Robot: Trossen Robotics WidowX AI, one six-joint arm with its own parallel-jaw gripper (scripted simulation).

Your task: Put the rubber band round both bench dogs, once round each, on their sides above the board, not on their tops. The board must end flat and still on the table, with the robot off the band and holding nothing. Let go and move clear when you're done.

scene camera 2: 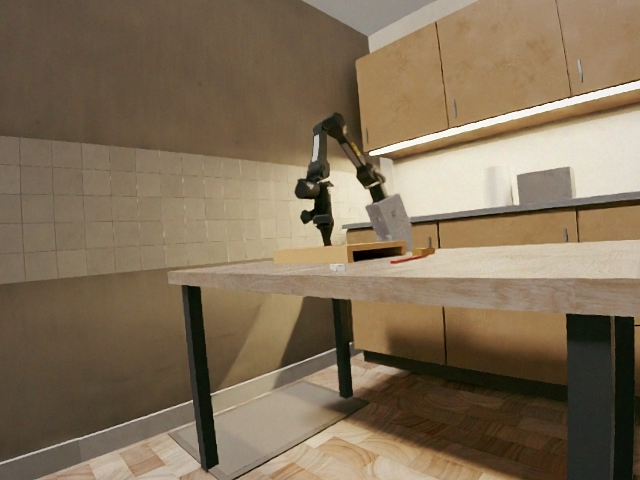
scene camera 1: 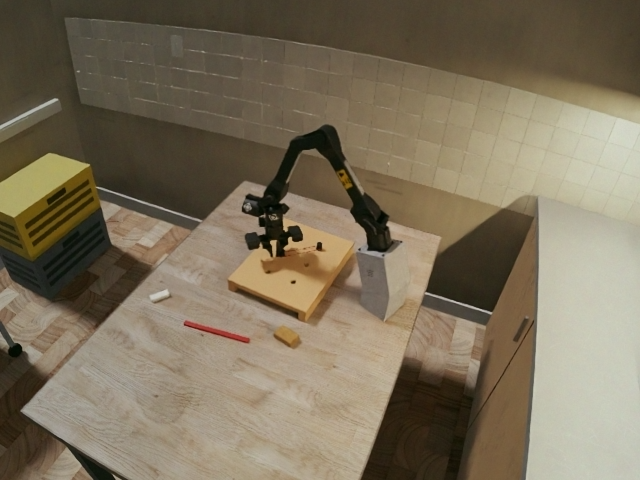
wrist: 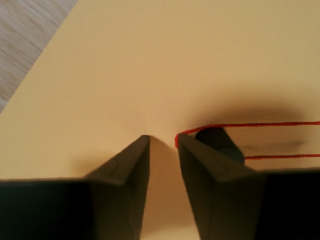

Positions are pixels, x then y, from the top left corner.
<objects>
gripper: scene camera 2 326,246; scene camera 1; wrist
board: scene camera 2; scene camera 1 298,282; wrist
same spot on board: [wrist: 102,81] = [scene camera 2: 314,247]
same spot on gripper: [wrist: 219,193] = [scene camera 1: 277,241]
</objects>
